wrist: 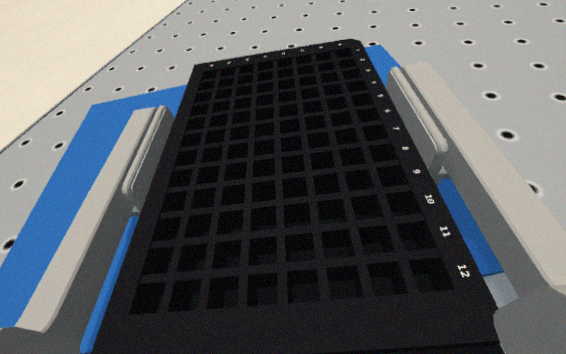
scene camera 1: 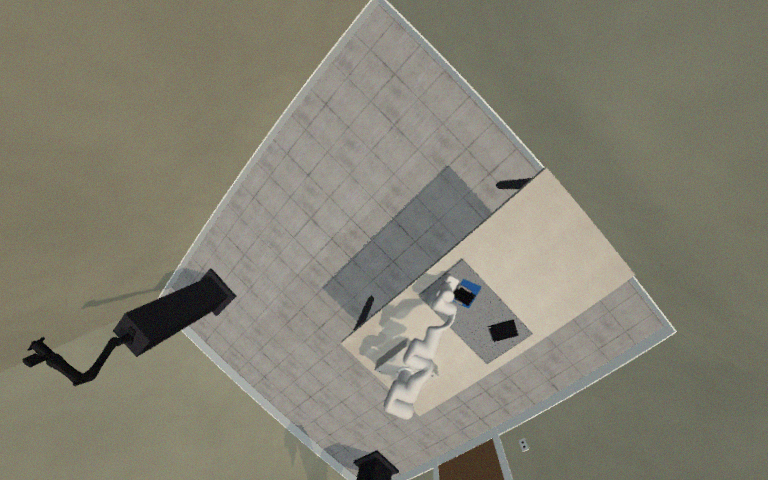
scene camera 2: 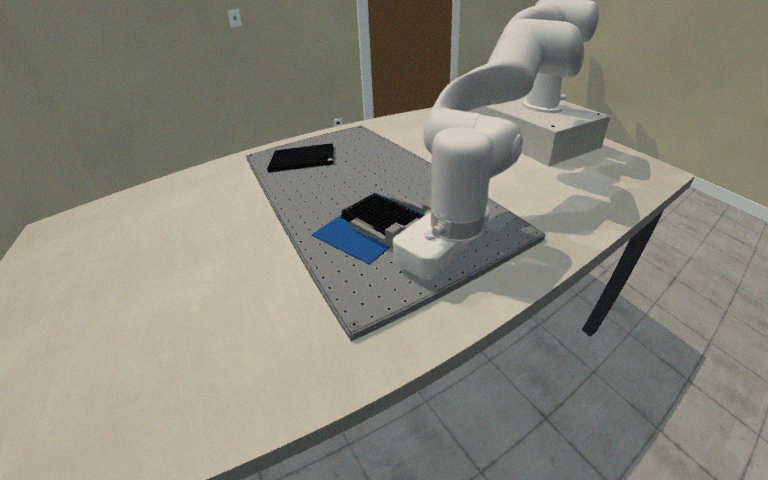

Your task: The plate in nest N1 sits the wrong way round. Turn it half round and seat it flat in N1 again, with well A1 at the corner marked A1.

Labels:
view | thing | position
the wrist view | my gripper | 277, 104
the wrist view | black well plate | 290, 202
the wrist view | blue sheet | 65, 192
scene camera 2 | my gripper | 374, 210
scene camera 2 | black well plate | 375, 210
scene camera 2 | blue sheet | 338, 233
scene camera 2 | black nest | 302, 157

